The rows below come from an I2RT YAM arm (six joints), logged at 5 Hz.
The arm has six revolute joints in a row. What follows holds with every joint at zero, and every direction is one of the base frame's. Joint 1 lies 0.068 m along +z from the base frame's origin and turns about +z. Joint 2 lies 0.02 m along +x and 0.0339 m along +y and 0.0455 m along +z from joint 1 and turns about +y. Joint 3 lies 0.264 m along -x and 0.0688 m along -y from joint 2 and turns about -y. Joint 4 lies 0.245 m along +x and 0.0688 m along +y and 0.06 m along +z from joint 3 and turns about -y. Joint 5 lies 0.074 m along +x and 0.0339 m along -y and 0.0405 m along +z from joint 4 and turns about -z. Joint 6 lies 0.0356 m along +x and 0.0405 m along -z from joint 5 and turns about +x. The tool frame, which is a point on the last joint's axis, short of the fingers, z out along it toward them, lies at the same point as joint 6; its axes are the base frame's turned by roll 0, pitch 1.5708 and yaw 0 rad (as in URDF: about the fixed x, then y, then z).
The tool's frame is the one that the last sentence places.
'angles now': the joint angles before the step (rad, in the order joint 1, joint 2, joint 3, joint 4, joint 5, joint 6). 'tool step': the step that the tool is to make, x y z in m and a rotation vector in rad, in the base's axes. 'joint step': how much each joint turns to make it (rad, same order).
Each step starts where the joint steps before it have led.
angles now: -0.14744 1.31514 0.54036 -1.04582 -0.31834 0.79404
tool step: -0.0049 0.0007 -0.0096 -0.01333 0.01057 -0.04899
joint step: 0.00036 0.00001 -0.04368 0.05208 0.00230 0.05416
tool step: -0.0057 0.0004 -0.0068 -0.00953 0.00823 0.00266
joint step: -0.00048 -0.00148 -0.03385 0.02548 0.01108 -0.00049
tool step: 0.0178 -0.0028 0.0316 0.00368 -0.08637 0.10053
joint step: 0.00036 -0.03232 0.12971 -0.10864 0.00610 -0.10608
